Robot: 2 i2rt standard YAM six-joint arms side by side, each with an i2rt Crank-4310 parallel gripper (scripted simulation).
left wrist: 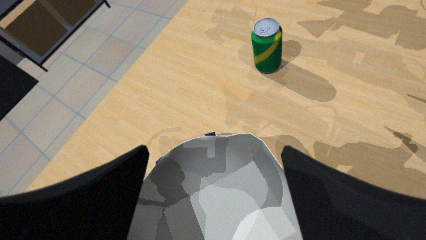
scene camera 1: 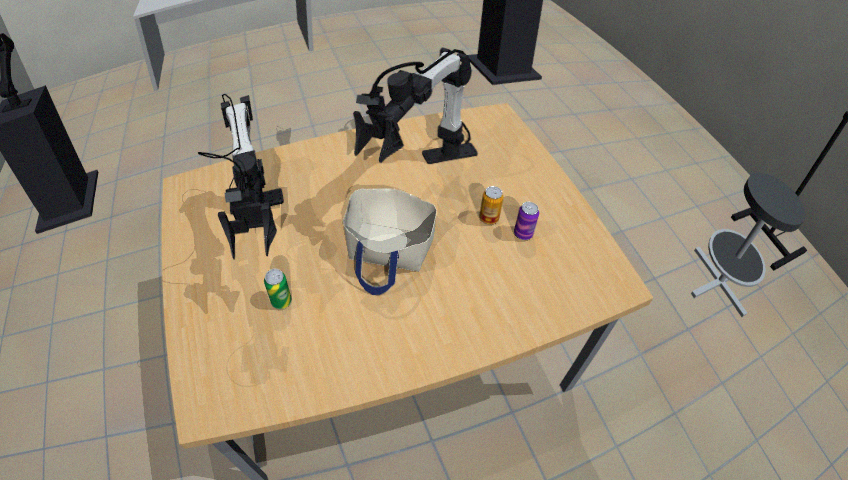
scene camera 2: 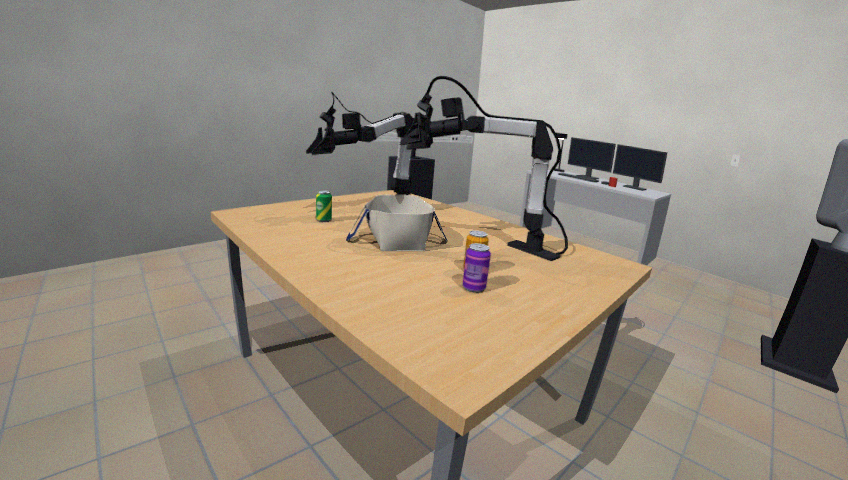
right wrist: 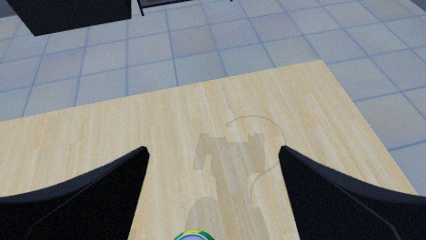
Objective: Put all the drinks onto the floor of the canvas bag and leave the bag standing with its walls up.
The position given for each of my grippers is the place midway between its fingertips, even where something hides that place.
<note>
I see my left gripper (scene camera 1: 366,158), my right gripper (scene camera 1: 249,257) and a canvas bag (scene camera 1: 392,208).
The canvas bag shows as well in scene camera 2 (scene camera 2: 398,222). My left gripper is seen too in the left wrist view (left wrist: 215,148) and in scene camera 2 (scene camera 2: 403,145). My right gripper shows as well in the right wrist view (right wrist: 213,149).
</note>
